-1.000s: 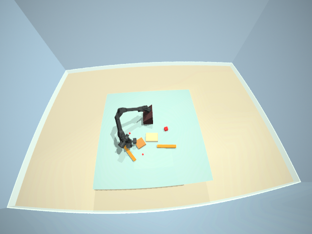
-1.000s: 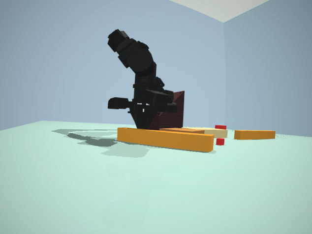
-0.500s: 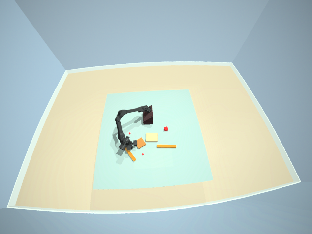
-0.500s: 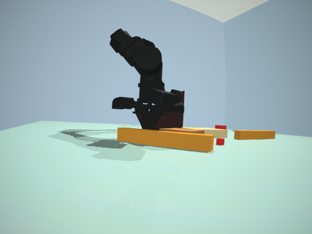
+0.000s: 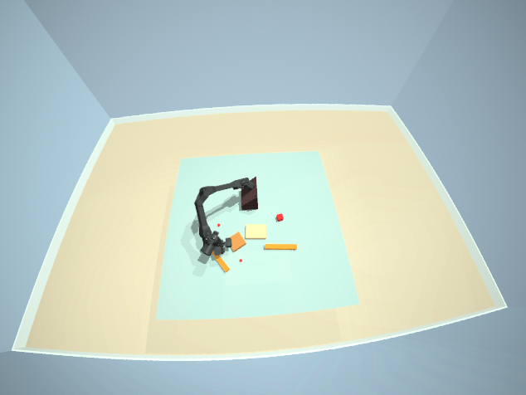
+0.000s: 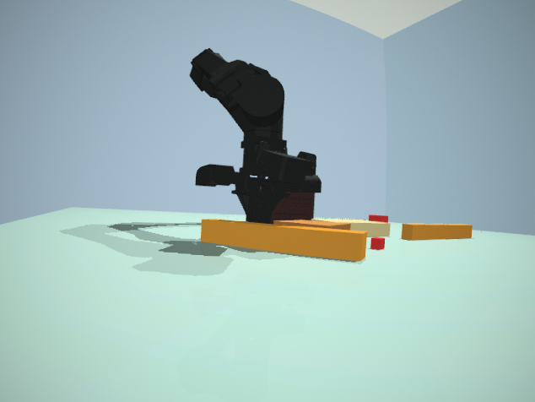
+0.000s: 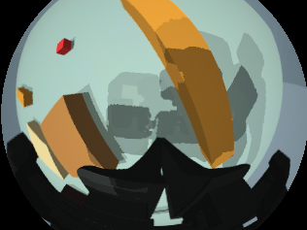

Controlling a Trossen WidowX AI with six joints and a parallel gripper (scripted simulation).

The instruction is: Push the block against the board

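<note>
My gripper tip is 1 cm past the orange square block, 12 cm to the right of it and 1 cm below it. From my gripper tip the other things lie so: red cube (13 cm behind, 46 cm to the left, 2 cm above); then cream square block (6 cm behind, 27 cm to the left, 1 cm above).
</note>
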